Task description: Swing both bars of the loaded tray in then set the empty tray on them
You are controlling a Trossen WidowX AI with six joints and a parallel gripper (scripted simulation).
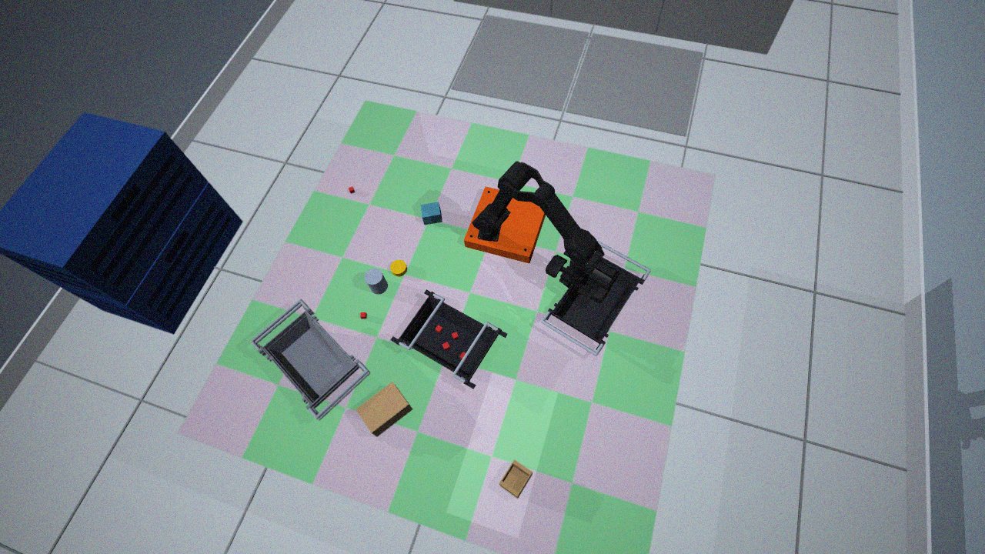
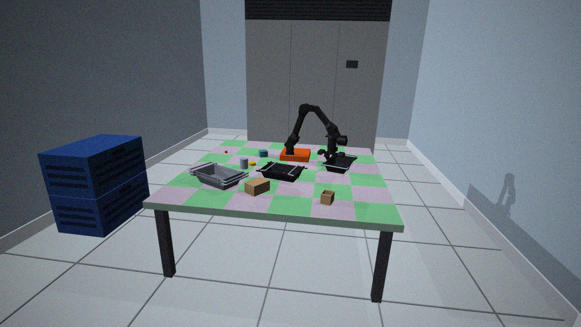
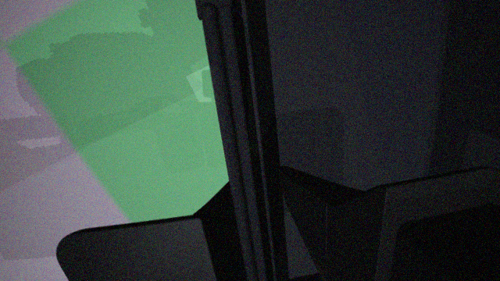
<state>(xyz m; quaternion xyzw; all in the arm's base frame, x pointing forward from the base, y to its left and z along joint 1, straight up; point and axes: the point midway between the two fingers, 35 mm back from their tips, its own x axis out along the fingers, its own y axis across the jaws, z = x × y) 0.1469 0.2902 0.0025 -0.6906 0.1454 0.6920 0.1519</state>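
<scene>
Right now the black tray is 30 mm ahead of my gripper tip, 60 mm to the left of it and 30 mm above it. The rest, counted from my gripper tip: small box (560 mm ahead, 90 mm to the right); then blue cube (200 mm behind, 500 mm to the right, 10 mm above); then yellow disc (10 mm ahead, 550 mm to the right).
</scene>
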